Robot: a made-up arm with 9 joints.
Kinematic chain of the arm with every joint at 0, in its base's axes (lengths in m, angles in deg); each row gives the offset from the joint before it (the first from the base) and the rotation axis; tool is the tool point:
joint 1: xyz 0 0 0.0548 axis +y
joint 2: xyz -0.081 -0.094 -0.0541 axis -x
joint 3: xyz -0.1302 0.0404 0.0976 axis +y
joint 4: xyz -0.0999 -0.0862 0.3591 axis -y
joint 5: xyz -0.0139 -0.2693 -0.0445 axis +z
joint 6: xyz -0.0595 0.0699 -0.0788 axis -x
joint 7: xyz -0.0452 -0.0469 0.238 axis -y
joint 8: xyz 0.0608 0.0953 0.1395 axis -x
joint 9: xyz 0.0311 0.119 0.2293 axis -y
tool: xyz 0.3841 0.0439 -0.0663
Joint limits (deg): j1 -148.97..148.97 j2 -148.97..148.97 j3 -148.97..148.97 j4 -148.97..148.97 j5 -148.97..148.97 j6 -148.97..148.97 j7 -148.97..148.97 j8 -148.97..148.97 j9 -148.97..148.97
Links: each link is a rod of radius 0.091 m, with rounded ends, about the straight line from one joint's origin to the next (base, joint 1, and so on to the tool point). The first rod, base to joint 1, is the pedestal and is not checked.
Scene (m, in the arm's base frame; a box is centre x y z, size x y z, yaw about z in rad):
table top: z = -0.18
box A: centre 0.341 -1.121 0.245 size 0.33 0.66 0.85 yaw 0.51
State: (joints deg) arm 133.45 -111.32 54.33 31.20 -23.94 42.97 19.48 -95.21 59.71
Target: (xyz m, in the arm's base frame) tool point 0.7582 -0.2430 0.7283
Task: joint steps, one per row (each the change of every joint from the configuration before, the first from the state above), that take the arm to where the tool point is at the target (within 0.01 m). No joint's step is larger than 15 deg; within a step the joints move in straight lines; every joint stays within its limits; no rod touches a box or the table.
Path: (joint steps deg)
1: -9.09 5.88 -12.76 3.76 -2.60 -12.19 13.62 -3.79 -3.70
2: -9.08 5.88 -12.76 3.75 -2.60 -12.18 13.61 -3.79 -3.70
3: -9.09 5.88 -12.75 3.76 -2.59 -12.19 13.62 -3.79 -3.69
4: 10.70 -5.20 -2.09 11.94 5.41 9.20 -0.82 8.72 8.36
5: 10.69 -5.21 -2.09 11.94 5.42 9.19 -0.82 8.72 8.36
6: 10.70 -5.21 -2.09 11.94 5.41 9.20 -0.82 8.72 8.36
7: 10.69 -5.20 -2.08 11.94 5.42 9.20 -0.83 8.72 8.36

